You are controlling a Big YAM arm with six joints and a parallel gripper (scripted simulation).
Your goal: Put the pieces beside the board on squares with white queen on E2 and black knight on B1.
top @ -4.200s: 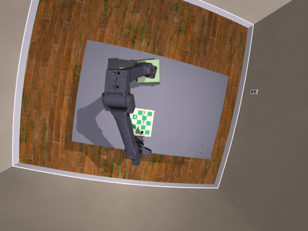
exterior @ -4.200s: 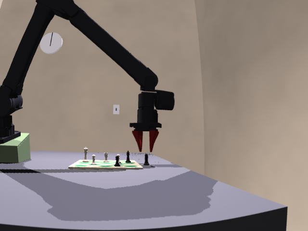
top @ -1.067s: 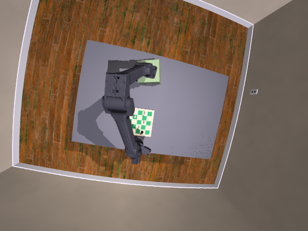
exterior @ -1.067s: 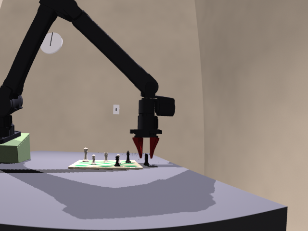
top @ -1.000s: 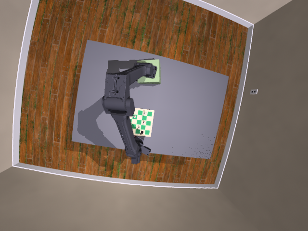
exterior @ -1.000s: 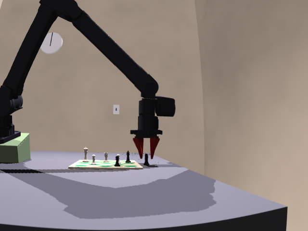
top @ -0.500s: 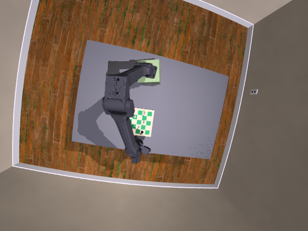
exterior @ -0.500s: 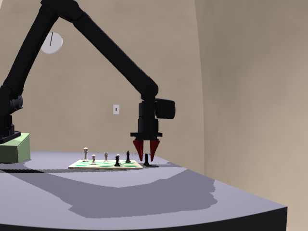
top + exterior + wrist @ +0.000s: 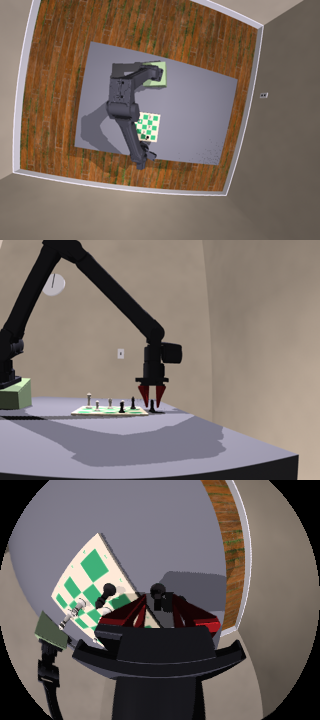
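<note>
My hand is 14 cm past the green-and-cream chessboard, 1 cm to the left of it and 2 cm above it.
</note>
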